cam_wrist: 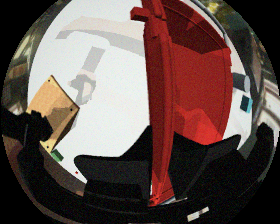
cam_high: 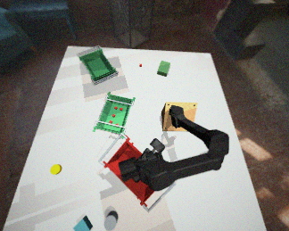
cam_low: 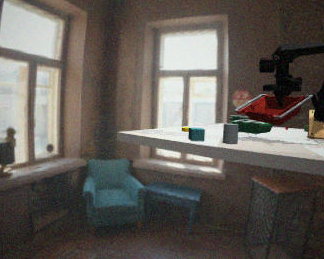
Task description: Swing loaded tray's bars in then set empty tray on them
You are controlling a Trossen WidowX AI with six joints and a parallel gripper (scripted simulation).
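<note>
Right now the red tray is 40 mm ahead of my gripper tip and 60 mm to the left of it. Round my gripper tip: yellow disc: 470 mm ahead, 110 mm to the left, 140 mm below; then grey cylinder: 120 mm ahead, 280 mm to the left, 110 mm below; then cyan block: 240 mm ahead, 330 mm to the left, 120 mm below.
</note>
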